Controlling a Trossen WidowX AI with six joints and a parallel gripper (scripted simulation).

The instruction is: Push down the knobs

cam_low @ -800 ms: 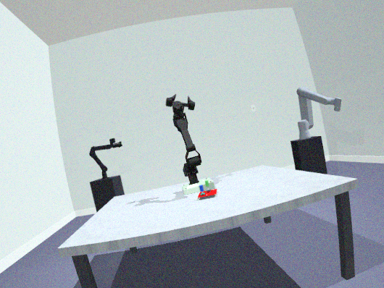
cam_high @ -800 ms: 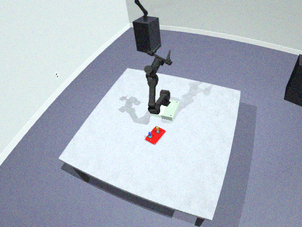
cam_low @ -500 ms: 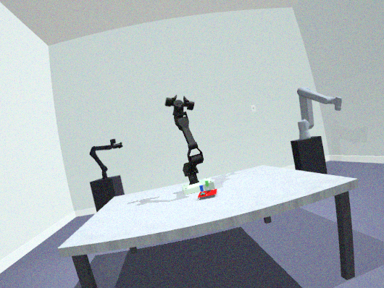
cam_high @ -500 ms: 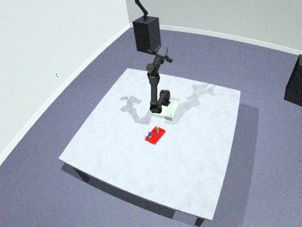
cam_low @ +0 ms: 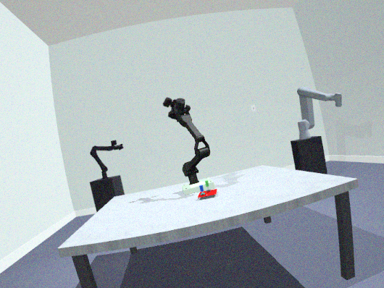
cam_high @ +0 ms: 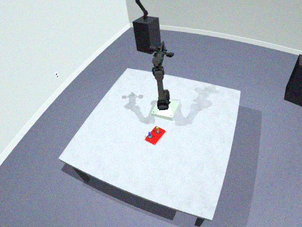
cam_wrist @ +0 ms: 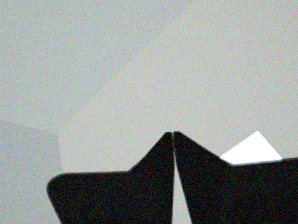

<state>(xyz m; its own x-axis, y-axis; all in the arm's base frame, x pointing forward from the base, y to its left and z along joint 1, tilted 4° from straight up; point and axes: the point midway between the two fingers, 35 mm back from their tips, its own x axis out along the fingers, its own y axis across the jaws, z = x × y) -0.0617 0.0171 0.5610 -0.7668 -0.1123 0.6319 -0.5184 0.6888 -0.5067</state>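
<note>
The green knob lies 56 cm below my gripper tip, 36 cm ahead of it and 13 cm to the left of it. Round my gripper tip: blue knob (57 cm below, 43 cm ahead, 10 cm to the left).
</note>
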